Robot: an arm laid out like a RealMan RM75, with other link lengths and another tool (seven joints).
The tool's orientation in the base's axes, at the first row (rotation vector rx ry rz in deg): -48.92, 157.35, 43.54
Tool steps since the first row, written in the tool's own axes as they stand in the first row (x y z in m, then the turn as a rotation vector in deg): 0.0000, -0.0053, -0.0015, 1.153, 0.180, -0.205; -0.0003, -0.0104, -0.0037, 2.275, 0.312, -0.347; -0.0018, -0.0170, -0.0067, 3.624, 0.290, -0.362; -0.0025, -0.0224, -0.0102, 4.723, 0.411, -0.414; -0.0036, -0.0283, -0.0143, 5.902, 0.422, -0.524; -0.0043, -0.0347, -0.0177, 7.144, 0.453, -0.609; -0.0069, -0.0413, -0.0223, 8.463, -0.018, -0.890; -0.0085, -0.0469, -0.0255, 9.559, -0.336, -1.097; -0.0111, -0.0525, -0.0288, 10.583, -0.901, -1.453; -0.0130, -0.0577, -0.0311, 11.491, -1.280, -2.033; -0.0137, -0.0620, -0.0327, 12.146, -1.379, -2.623; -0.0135, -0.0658, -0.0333, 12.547, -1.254, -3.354; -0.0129, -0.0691, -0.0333, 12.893, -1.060, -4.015
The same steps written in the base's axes. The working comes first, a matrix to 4 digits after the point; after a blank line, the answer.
The tool's axes in the first row as the columns of a matrix, in the base's axes (used below as rounded here):
-0.8225, -0.5688, 0.0078
-0.4839, 0.7068, 0.5161
-0.2991, 0.4207, -0.8565

0.0030, -0.0045, -0.0009, -1.052, -0.537, -0.094; 0.0061, -0.0091, -0.0011, -2.051, -1.059, -0.252; 0.0111, -0.0146, -0.0009, -3.149, -1.736, -0.652; 0.0147, -0.0199, 0.0001, -4.122, -2.209, -0.885; 0.0189, -0.0256, 0.0014, -5.099, -2.828, -1.139; 0.0231, -0.0316, 0.0018, -6.138, -3.451, -1.425; 0.0290, -0.0374, 0.0038, -6.958, -4.567, -1.777; 0.0335, -0.0422, 0.0047, -7.680, -5.429, -2.061; 0.0388, -0.0466, 0.0059, -8.203, -6.508, -2.300; 0.0433, -0.0505, 0.0063, -8.739, -7.514, -2.234; 0.0463, -0.0541, 0.0060, -9.226, -8.206, -1.966; 0.0483, -0.0572, 0.0049, -9.633, -8.689, -1.408; 0.0497, -0.0598, 0.0033, -10.033, -9.060, -0.863
